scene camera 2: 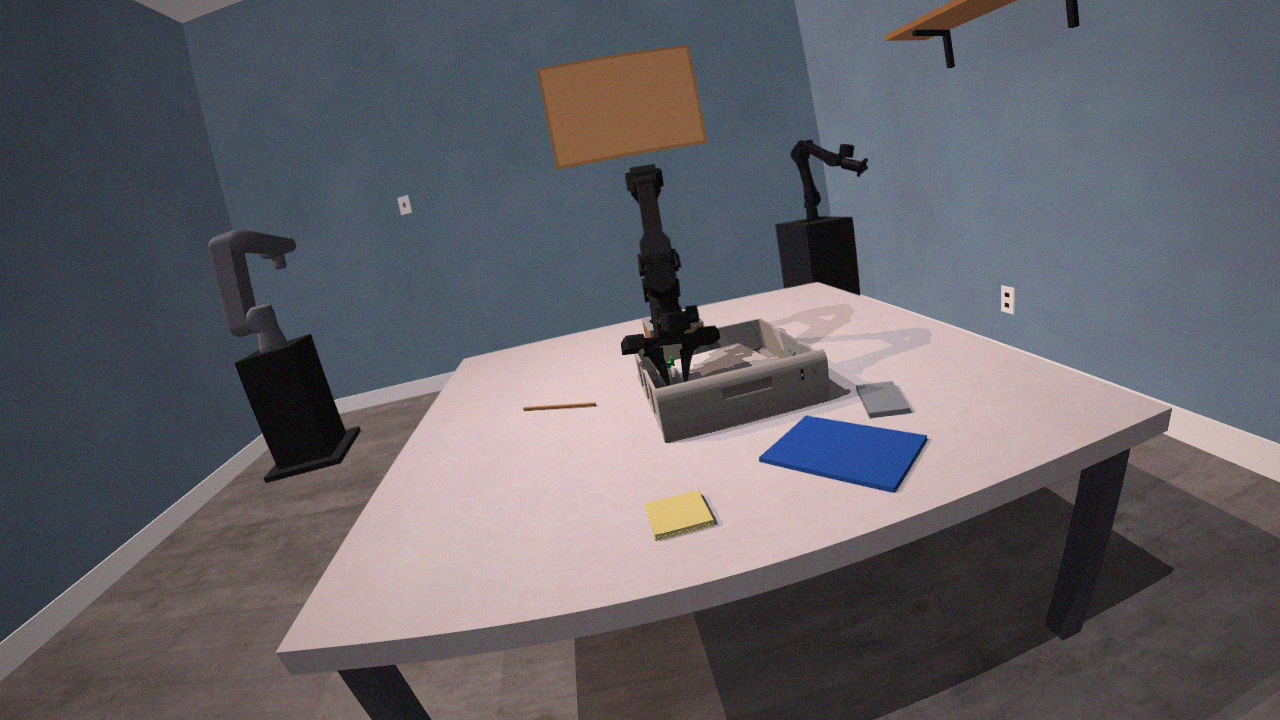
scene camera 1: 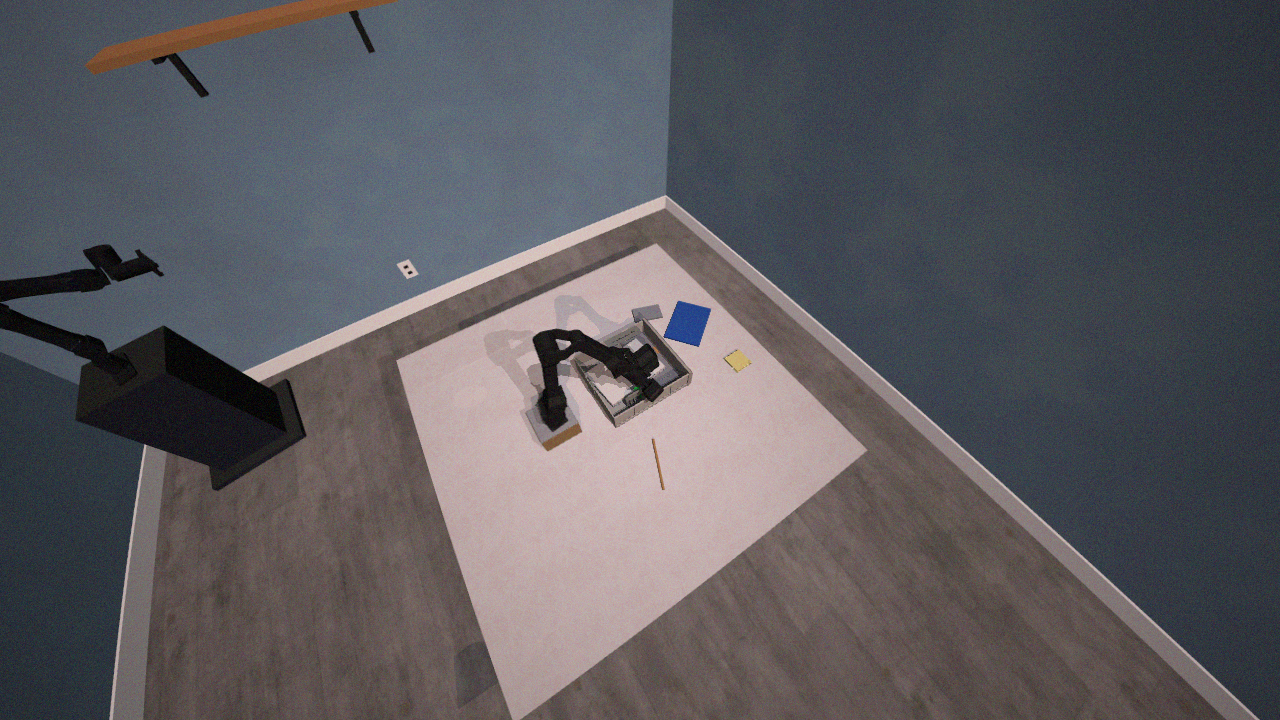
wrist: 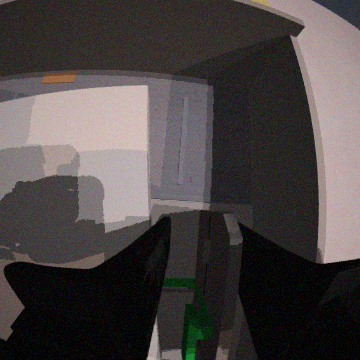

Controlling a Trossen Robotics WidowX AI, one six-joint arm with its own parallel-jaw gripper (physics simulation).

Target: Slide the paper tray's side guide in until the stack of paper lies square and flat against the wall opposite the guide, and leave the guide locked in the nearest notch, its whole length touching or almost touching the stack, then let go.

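Note:
The grey paper tray stands on the table. The white paper stack lies inside, on the left in the wrist view; its right edge looks straight. The wall opposite the guide is out of the wrist view. The side guide is a dark grey upright strip at the lower middle of the wrist view, with a green lever beside it. A gap shows between stack and guide. My gripper is partly open inside the tray, fingers on either side of the guide, not clamped on it.
A blue book, a grey flat block and a yellow note pad lie near the tray. A pencil lies to its other side. The tray's walls rise around the gripper.

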